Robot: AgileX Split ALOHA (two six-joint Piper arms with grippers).
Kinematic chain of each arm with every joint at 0, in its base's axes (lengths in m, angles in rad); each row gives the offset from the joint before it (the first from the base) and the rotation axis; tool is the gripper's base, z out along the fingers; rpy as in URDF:
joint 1: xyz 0 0 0.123 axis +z
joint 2: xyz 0 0 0 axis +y
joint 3: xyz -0.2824 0 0.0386 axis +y
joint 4: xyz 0.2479 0 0.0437 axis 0.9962 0 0.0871
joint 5: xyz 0 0 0 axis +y
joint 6: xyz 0.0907 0 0.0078 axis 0.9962 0 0.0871
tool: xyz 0 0 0 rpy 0 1.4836 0
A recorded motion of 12 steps. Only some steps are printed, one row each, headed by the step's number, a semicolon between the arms.
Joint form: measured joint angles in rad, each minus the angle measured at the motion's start. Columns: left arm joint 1, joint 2, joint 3, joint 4, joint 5, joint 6; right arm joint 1, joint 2, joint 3, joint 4, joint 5, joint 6.
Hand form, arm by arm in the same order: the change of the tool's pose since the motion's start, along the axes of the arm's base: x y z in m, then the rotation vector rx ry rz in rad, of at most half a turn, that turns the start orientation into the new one. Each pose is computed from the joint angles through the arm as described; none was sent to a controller.
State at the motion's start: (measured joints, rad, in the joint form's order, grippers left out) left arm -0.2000 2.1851 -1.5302 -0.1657 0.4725 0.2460; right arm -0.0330 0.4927 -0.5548 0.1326 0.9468 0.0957
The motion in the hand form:
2: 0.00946 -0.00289 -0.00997 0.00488 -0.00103 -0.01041; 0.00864 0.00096 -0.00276 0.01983 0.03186 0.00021
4: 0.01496 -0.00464 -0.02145 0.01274 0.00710 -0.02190; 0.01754 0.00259 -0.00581 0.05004 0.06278 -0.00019
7: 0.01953 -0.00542 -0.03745 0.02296 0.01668 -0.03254; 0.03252 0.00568 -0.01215 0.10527 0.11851 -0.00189
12: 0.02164 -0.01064 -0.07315 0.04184 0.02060 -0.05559; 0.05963 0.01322 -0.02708 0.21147 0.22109 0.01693
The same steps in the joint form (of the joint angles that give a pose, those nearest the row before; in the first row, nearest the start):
2: -0.0020 0.0491 -0.0484 0.0000 0.0000 0.0098; 0.0001 0.0475 0.0000 0.0186 -0.0151 0.0001
4: -0.0033 0.0897 -0.0776 0.0000 -0.0010 0.0218; 0.0000 0.0963 0.0000 0.0477 -0.0322 0.0000
7: -0.0033 0.1361 -0.0995 0.0000 -0.0132 0.0359; 0.0001 0.1809 0.0000 0.1033 -0.0593 -0.0038
12: -0.0147 0.2186 -0.1051 -0.0018 -0.0816 0.0611; 0.0000 0.3428 0.0000 0.2430 -0.1046 -0.0630

